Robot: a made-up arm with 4 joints.
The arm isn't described. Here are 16 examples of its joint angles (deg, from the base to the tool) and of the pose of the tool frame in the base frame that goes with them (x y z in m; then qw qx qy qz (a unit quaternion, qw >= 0)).
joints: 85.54 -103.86 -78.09 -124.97
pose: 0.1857 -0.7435 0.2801 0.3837 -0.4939 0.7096 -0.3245
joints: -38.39 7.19 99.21 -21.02
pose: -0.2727 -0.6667 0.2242 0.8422 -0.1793 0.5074 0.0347
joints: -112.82 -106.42 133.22 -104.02
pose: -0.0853 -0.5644 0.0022 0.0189 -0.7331 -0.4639 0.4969
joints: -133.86 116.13 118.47 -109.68
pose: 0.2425 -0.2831 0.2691 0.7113 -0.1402 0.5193 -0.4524
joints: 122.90 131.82 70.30 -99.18
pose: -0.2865 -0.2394 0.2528 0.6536 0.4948 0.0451 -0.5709
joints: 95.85 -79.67 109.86 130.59
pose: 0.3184 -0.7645 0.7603 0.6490 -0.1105 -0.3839 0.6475
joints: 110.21 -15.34 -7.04 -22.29
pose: 0.1997 -0.7598 0.1262 0.6176 -0.0509 0.7839 0.0383
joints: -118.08 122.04 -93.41 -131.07
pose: 0.4722 -0.2700 0.1830 0.8323 0.2343 0.0230 0.5018
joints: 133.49 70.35 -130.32 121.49
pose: -0.1440 0.3422 -0.2011 0.0636 0.9009 0.3851 0.1898
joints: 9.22 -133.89 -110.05 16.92
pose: 0.0025 -0.3632 -0.4967 0.1784 0.4968 -0.4153 -0.7409
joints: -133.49 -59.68 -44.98 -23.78
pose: 0.1829 -0.7972 0.1066 0.0848 0.3464 -0.9203 0.1611
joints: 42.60 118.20 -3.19 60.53
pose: 0.1844 -0.4463 0.3951 0.8160 -0.4391 0.3178 0.2011
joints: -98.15 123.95 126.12 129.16
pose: 0.5813 0.0375 -0.4548 0.1047 -0.5546 0.6898 0.4535
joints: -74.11 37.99 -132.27 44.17
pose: -0.5989 -0.2683 0.4440 0.0930 0.3447 0.7936 -0.4927
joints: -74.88 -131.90 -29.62 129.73
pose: -0.2066 -0.3194 0.3496 0.6571 -0.5839 -0.1812 -0.4410
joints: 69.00 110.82 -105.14 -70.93
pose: -0.1734 -0.0969 0.3632 0.4152 -0.3474 -0.6204 0.5675
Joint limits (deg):
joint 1: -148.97..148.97
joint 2: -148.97..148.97
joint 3: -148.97..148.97
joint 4: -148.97..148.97
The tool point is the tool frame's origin. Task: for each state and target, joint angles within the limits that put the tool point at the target. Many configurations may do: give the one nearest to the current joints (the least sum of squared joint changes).
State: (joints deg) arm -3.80 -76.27 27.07 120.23
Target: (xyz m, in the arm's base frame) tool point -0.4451 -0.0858 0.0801
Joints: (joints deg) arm -5.13 -75.35 33.69 118.44
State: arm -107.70 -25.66 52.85 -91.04
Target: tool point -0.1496 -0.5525 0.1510
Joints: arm -88.81 -42.99 87.32 -73.46
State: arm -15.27 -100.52 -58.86 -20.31
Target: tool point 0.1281 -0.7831 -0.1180
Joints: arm -32.30 -64.22 -74.57 -2.30
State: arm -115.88 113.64 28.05 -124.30
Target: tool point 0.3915 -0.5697 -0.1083
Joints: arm -89.21 146.24 59.92 -148.97
